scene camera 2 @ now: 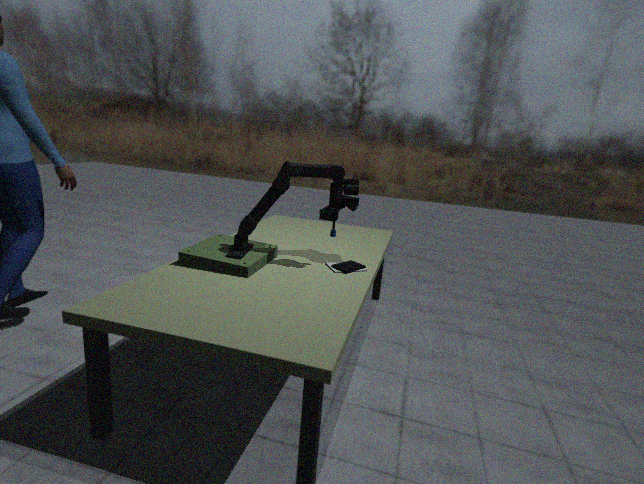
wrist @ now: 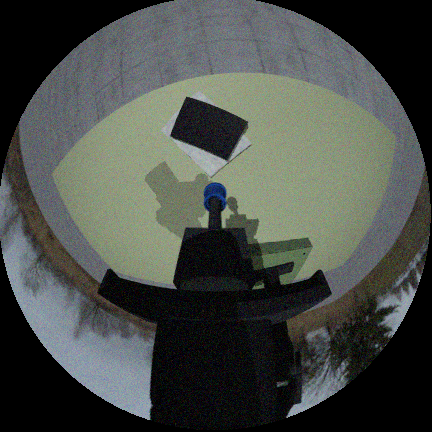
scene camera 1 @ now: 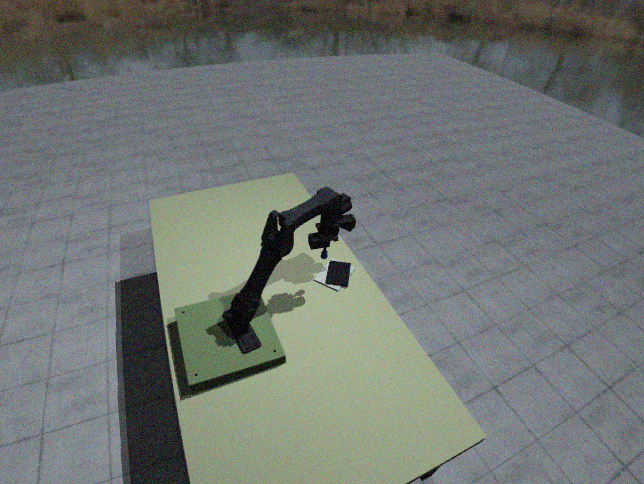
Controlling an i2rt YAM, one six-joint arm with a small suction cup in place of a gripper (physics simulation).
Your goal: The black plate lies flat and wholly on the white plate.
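Places are measured from the arm's base along level axes (x right, y ahead, z up), in centimetres.
Pixels of known places: hand, tool point: (scene camera 2: 333, 235) (wrist: 214, 192) (scene camera 1: 324, 256); arm's base, link origin: (scene camera 2: 240, 251) (wrist: 268, 271) (scene camera 1: 241, 329).
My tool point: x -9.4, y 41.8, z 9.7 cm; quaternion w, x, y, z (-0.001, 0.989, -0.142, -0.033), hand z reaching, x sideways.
Note:
For each thing: its top centre in the pictures, then the offset to it from my tool point. Level surfaces: height alone.
- black plate, top centre: (wrist: 206, 126) (scene camera 1: 338, 272) (scene camera 2: 348, 265) dx -0.1, dy +8.8, dz -13.8 cm
- white plate, top centre: (wrist: 204, 133) (scene camera 1: 335, 273) (scene camera 2: 346, 266) dx -1.2, dy +7.6, dz -14.8 cm
- pale yellow table, surface height: dz -15.5 cm
The black plate (scene camera 1: 338, 273) (scene camera 2: 348, 266) (wrist: 209, 128) lies on the white plate (scene camera 1: 323, 279) (scene camera 2: 332, 268) (wrist: 212, 166) and looks flat. It is turned relative to the white plate. In the wrist view its right corner reaches past the white plate's edge, and its upper left corner also seems to stick out. White corners show around it. My gripper (scene camera 1: 324, 255) (scene camera 2: 333, 233) (wrist: 215, 195), a blue suction cup, is open, with nothing on it. It hangs above the table, to the arm-base side of both plates and apart from them.
The pale yellow table (scene camera 1: 364, 374) (scene camera 2: 218, 312) (wrist: 310, 150) carries the green base block (scene camera 1: 229, 364) (scene camera 2: 218, 260) (wrist: 285, 260) under the arm. The plates lie near the table's far long edge from the base. A person (scene camera 2: 15, 130) in blue stands on the floor at the left.

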